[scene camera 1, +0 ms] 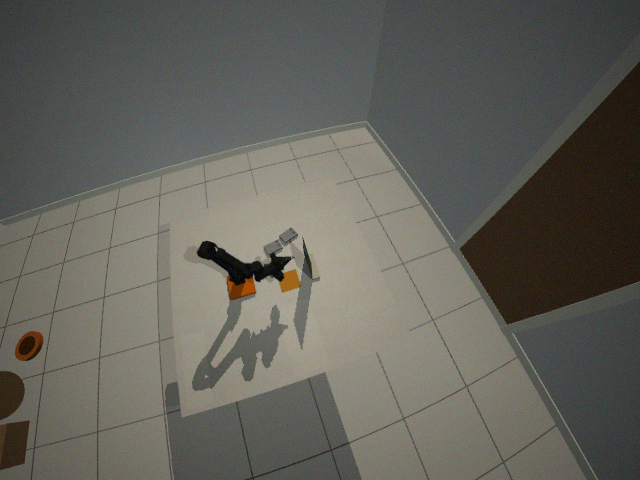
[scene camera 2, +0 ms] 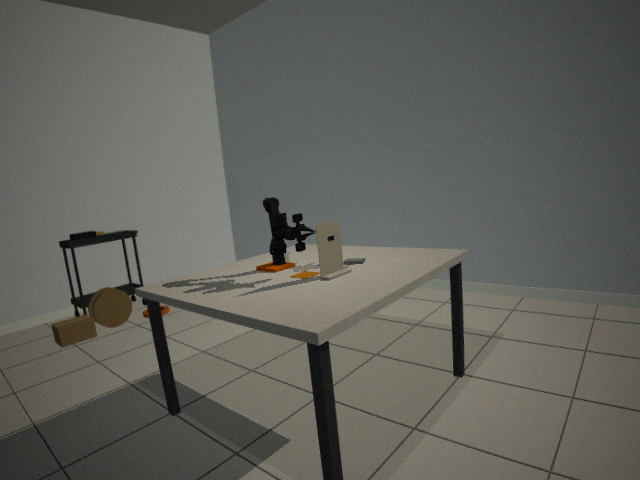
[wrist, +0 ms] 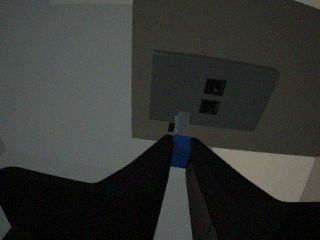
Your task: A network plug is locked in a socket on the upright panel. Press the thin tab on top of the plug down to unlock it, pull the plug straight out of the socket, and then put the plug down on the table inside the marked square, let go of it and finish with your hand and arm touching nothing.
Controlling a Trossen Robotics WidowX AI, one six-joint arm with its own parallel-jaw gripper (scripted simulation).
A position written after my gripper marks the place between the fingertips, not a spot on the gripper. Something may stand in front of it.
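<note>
My gripper (wrist: pixel 179 144) visible. Blue network plug (wrist: pixel 181 141) visible. Upright panel (scene camera 2: pixel 328 234) and (wrist: pixel 241 77) likewise.
</note>
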